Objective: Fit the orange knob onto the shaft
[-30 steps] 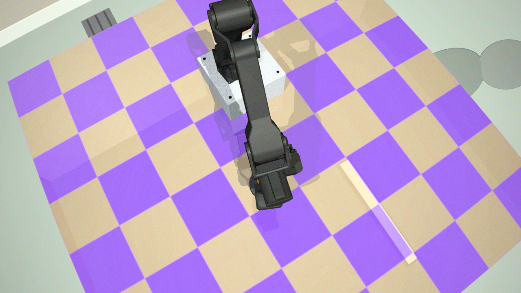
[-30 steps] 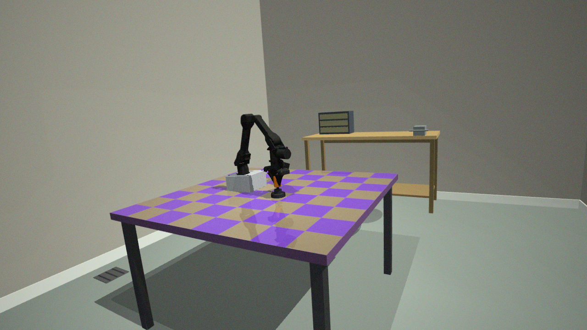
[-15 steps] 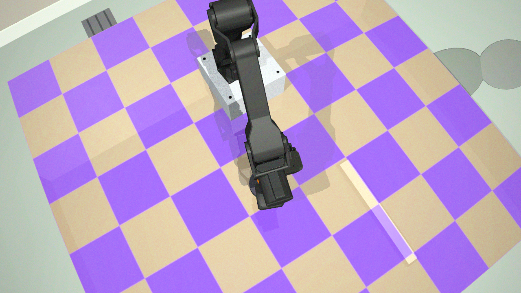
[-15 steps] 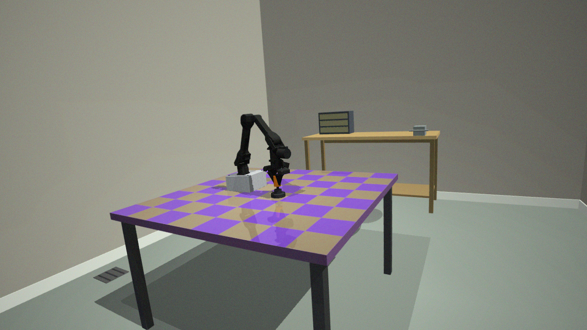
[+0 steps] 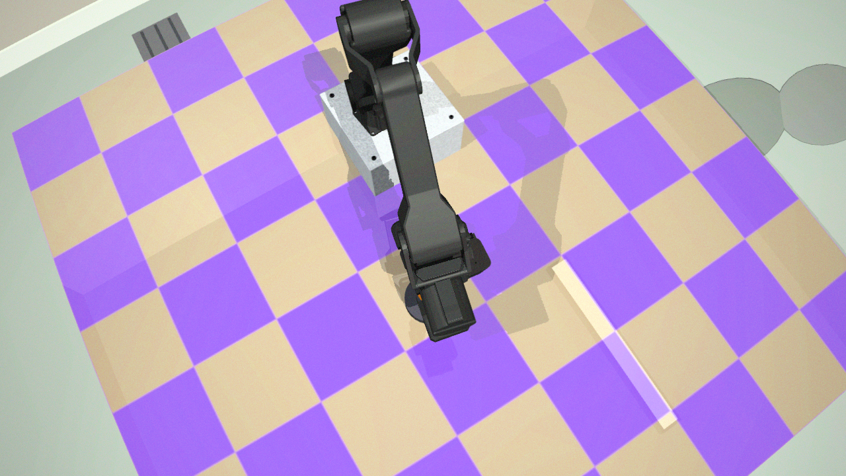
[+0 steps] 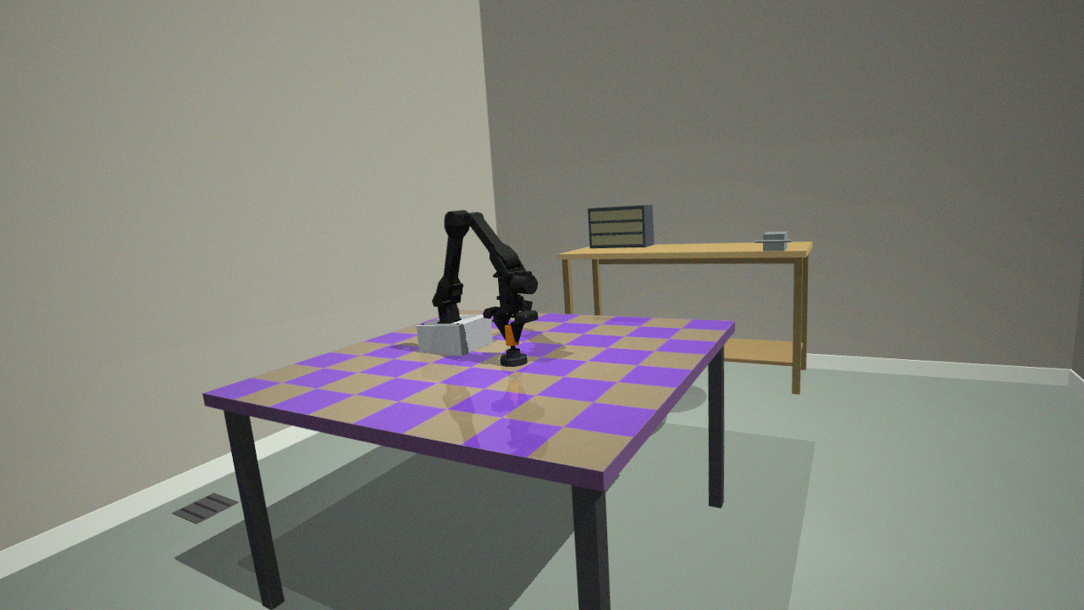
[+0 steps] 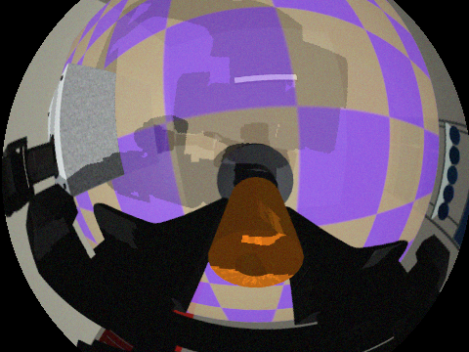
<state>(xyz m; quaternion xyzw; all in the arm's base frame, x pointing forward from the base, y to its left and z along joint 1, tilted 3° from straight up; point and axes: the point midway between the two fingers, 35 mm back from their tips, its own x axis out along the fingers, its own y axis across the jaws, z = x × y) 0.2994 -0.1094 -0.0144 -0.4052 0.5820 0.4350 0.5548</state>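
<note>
The orange knob is 20 mm above my gripper tip. Also, from my gripper tip: D-shaped shaft 40 mm below.
</note>
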